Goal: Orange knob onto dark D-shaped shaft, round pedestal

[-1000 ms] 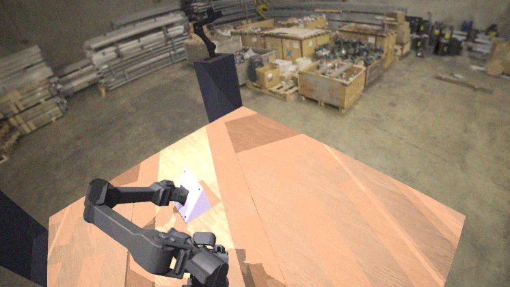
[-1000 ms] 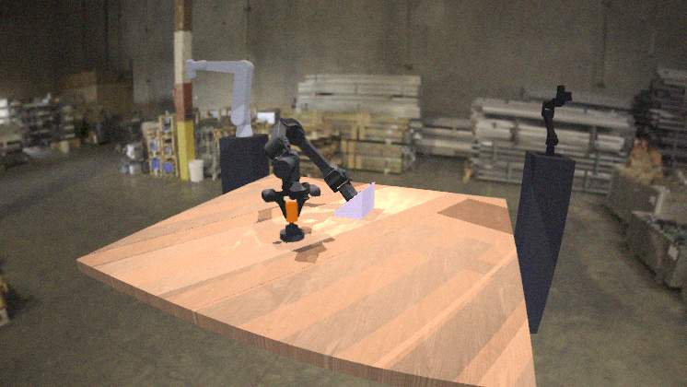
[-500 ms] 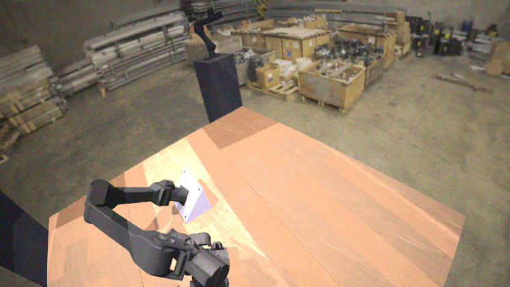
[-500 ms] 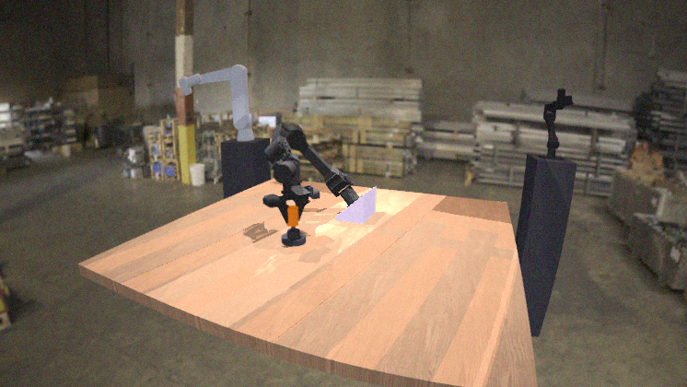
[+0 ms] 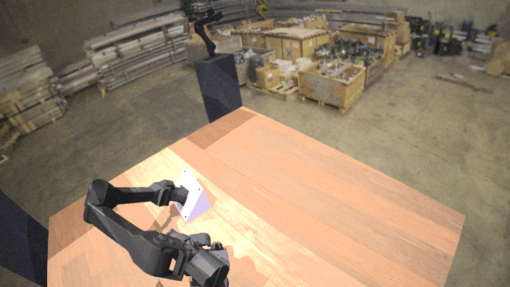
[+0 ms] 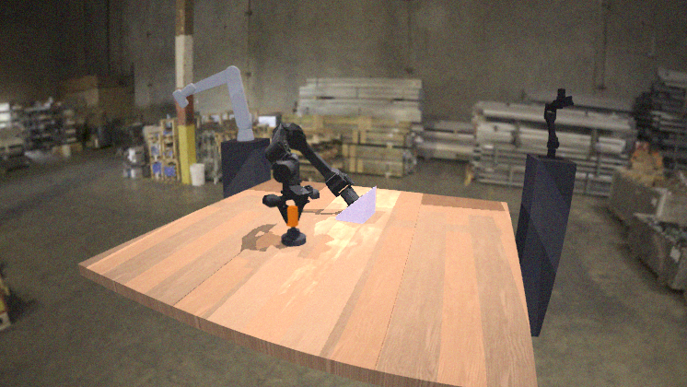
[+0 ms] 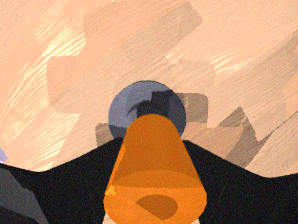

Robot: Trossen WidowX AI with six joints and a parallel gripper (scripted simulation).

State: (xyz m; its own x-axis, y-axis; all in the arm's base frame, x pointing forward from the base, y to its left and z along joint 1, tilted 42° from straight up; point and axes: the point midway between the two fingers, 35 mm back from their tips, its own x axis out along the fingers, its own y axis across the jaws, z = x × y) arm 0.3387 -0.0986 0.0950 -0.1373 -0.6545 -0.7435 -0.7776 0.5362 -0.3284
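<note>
Right now the shaft is 4 cm below my gripper tip. Round my gripper tip: orange knob: 2 cm above.
</note>
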